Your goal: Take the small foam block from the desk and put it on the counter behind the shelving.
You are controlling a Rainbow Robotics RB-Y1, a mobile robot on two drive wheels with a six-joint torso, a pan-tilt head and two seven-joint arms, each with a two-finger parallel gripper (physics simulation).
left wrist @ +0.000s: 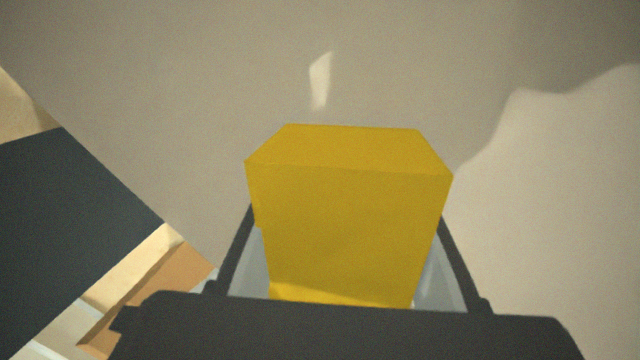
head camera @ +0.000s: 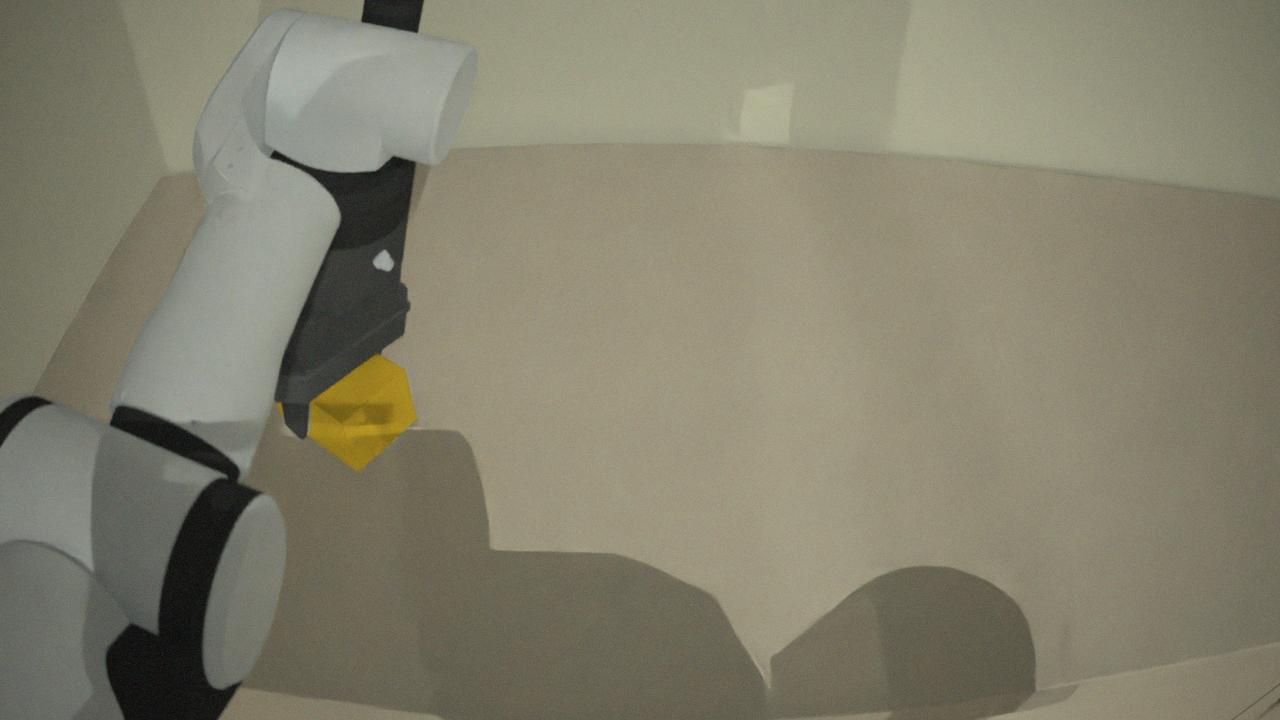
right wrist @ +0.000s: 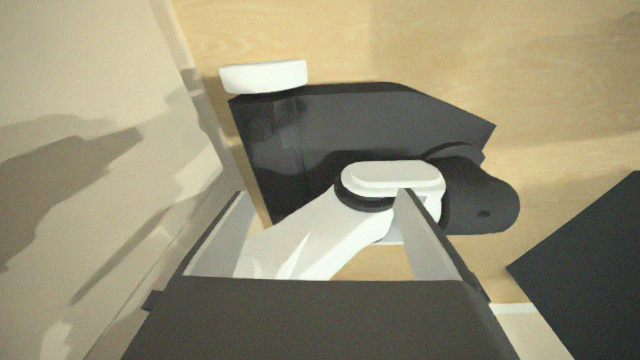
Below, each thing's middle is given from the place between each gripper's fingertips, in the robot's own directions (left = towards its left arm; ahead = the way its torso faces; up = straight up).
Scene:
I see my left gripper 10 mm past the yellow foam block [head camera: 359,416], 10 mm to the left of it and 20 mm below it.
I see the yellow foam block 50 cm ahead of my right hand, 43 cm to the left of it and 49 cm above it.

